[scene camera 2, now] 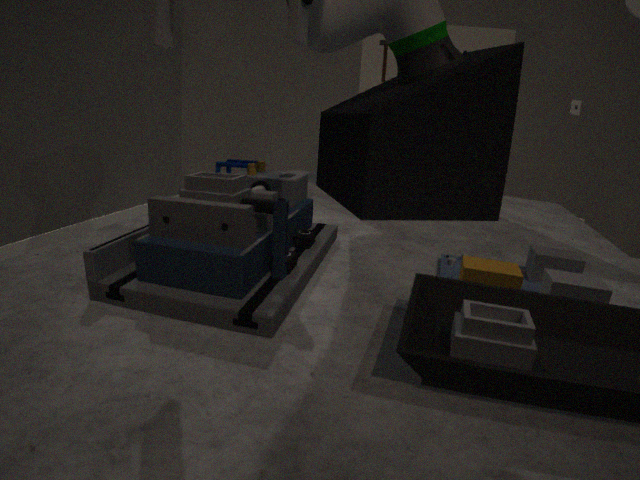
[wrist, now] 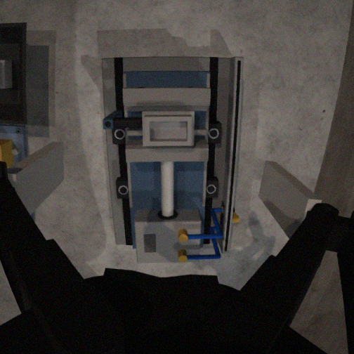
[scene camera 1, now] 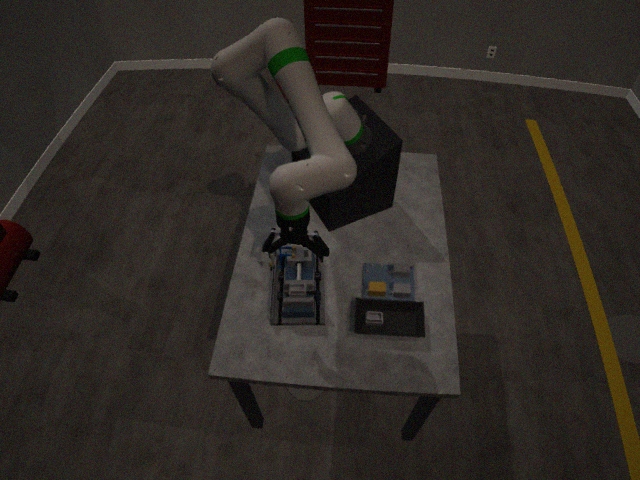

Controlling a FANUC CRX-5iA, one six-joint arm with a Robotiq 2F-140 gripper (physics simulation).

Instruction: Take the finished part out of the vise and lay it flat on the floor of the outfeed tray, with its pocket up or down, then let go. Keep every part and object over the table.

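Pixels of known places: gripper, between the fingertips: [scene camera 2: 223,43] [scene camera 1: 296,265]; arm's base, origin of its link: [scene camera 2: 431,71] [scene camera 1: 354,140].
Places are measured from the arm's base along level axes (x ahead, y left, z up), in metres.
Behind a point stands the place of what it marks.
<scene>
The finished part [scene camera 1: 297,288] @[x 0.566, y -0.181, z -0.192 m] [scene camera 2: 216,183] @[x 0.585, y -0.170, z -0.183 m] [wrist: 168,131], a light grey block with a rectangular pocket facing up, sits between the jaws of the vise [scene camera 1: 298,302] @[x 0.615, y -0.173, z -0.202 m] [scene camera 2: 193,221] @[x 0.615, y -0.176, z -0.214 m] [wrist: 166,98]. My gripper [scene camera 1: 296,253] @[x 0.568, y -0.175, z -0.053 m] [wrist: 163,169] is open and empty, above the rear half of the vise. In the wrist view its fingers stand wide, left and right of the vise, nearer its cylinder end than the part. It does not show in scene camera 2. The dark outfeed tray [scene camera 1: 400,321] @[x 0.629, y 0.180, z -0.281 m] [scene camera 2: 578,330] @[x 0.581, y 0.172, z -0.273 m] [wrist: 10,107] holds a similar part [scene camera 1: 374,317] @[x 0.628, y 0.087, z -0.260 m] [scene camera 2: 493,335] @[x 0.645, y 0.085, z -0.256 m] [wrist: 4,75], pocket up, at its vise-side end.
A dark nozzle on a blue post [scene camera 2: 279,237] @[x 0.577, y -0.107, z -0.229 m] [wrist: 110,121] reaches to the part's side. Blue hoses [wrist: 202,236] rise at the vise's rear. Behind the tray, a blue plate [scene camera 1: 387,273] @[x 0.423, y 0.141, z -0.285 m] carries a yellow block [scene camera 1: 376,288] @[x 0.515, y 0.095, z -0.249 m] [scene camera 2: 491,272] @[x 0.526, y 0.096, z -0.250 m] and grey blocks. The black arm pedestal [scene camera 1: 361,180] @[x 0.153, y 0.030, z -0.067 m] [scene camera 2: 413,155] @[x 0.178, y -0.011, z -0.172 m] stands behind.
</scene>
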